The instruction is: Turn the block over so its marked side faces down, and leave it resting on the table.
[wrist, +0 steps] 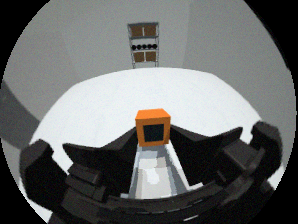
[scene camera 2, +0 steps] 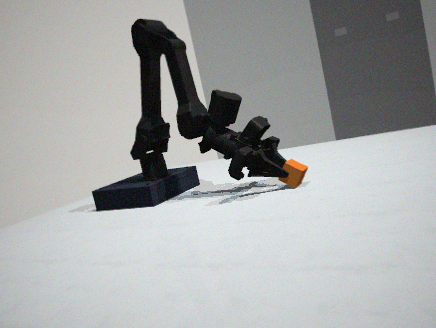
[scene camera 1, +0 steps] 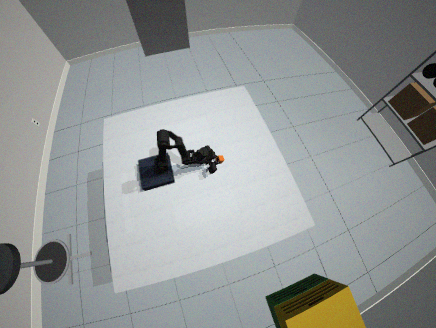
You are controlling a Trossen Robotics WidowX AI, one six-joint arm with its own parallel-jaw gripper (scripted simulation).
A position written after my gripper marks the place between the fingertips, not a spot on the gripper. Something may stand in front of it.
Observation:
My gripper [scene camera 2: 291, 173] holds a small orange block.
My gripper shows as well in the wrist view [wrist: 152, 127].

